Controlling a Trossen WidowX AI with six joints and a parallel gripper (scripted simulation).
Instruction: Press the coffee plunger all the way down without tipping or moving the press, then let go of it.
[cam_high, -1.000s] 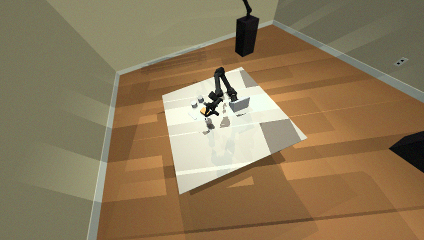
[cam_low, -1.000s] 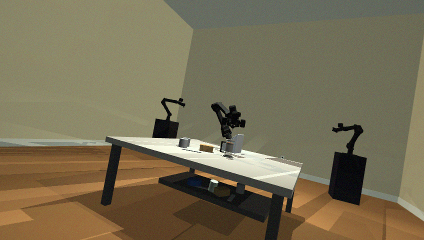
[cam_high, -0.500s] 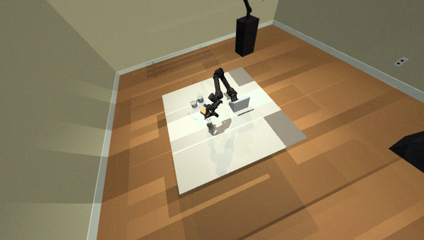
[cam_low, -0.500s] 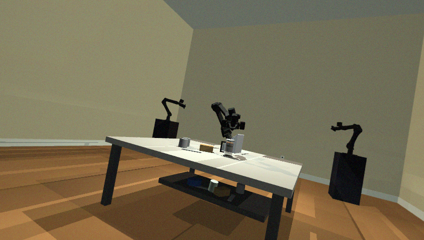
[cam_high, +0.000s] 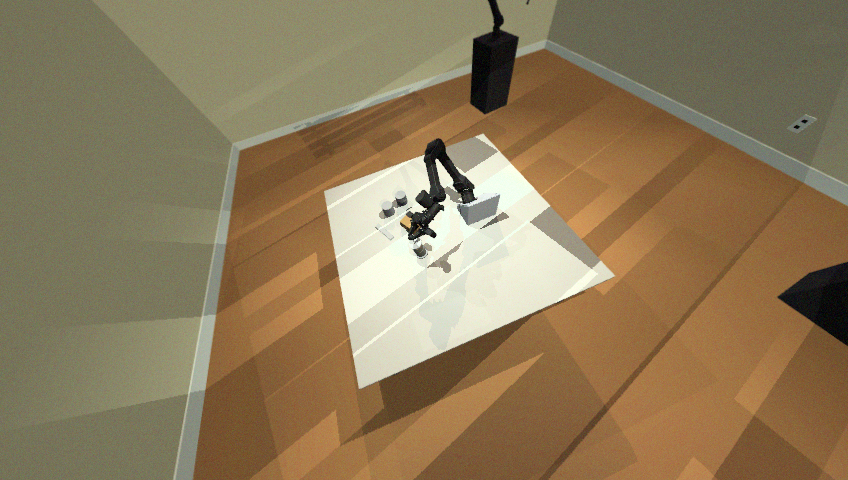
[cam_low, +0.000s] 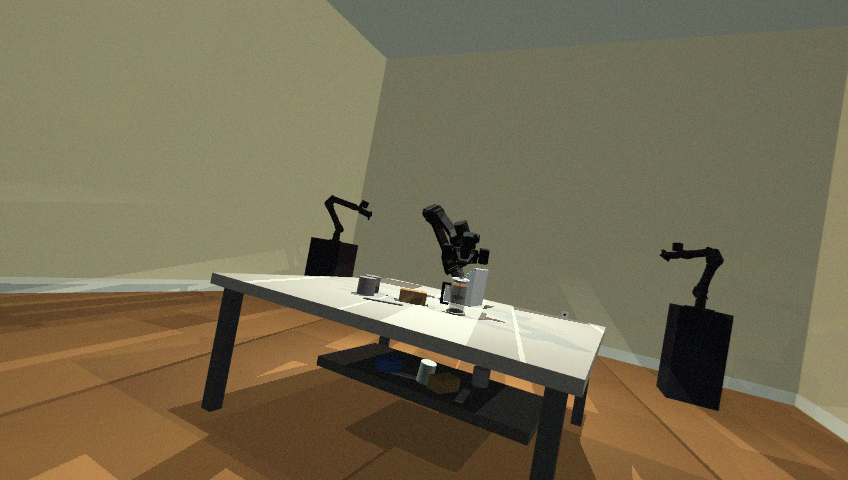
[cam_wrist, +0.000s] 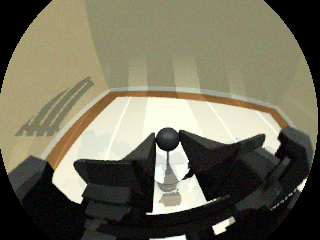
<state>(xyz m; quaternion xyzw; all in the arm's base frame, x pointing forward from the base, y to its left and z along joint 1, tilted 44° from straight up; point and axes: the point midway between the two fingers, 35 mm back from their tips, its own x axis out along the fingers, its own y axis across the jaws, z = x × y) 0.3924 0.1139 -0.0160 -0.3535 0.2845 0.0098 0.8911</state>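
My gripper tip is 100 mm above the coffee press, 20 mm to the left of it and 20 mm past it.
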